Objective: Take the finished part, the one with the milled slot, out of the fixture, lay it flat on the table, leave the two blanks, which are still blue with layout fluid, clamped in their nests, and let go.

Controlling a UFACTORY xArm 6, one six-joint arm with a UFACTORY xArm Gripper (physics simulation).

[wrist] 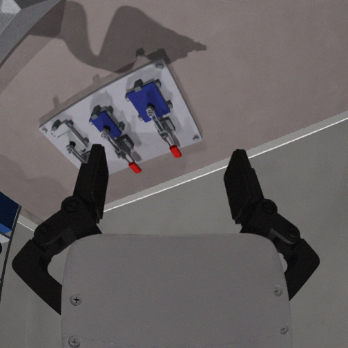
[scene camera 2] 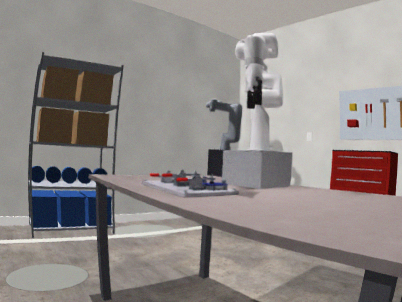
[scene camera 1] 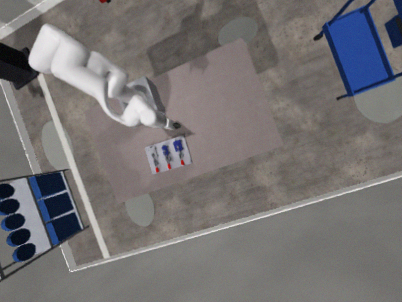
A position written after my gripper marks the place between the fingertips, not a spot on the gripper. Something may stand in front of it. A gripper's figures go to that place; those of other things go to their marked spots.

My gripper (wrist: 168, 160): 15 cm from the lens. A blue blank (wrist: 150, 94) is 46 cm from the lens. A fixture plate (wrist: 147, 143) is 56 cm from the lens. The marked spots on the fixture plate and the blue blank are 15 cm apart.
